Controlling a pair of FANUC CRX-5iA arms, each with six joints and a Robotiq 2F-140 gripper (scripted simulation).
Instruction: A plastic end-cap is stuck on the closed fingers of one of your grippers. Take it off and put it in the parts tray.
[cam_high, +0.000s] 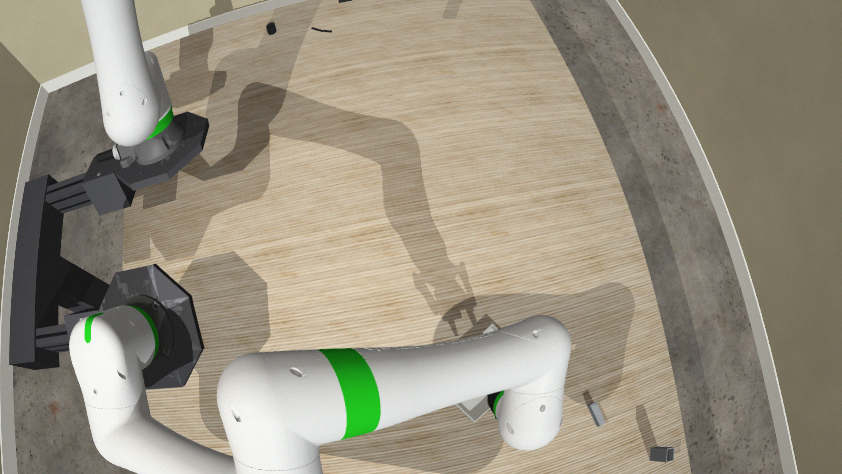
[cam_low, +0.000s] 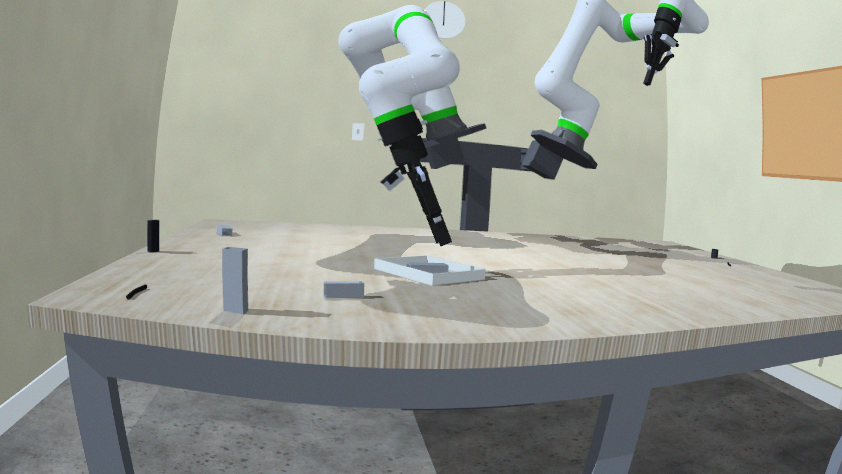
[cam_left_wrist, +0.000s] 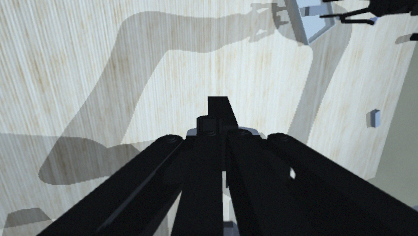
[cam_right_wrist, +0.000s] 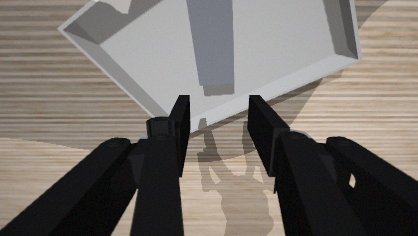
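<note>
Right now my right hand is 9 cm above the end-cap, 2 cm to the left of it and 1 cm short of it. Round my right hand: curved black piece (59 cm to the right, 43 cm ahead, 10 cm below); then white parts tray (9 cm below, 2 cm to the right); then small black cylinder (122 cm to the left, 54 cm behind, 8 cm below).
</note>
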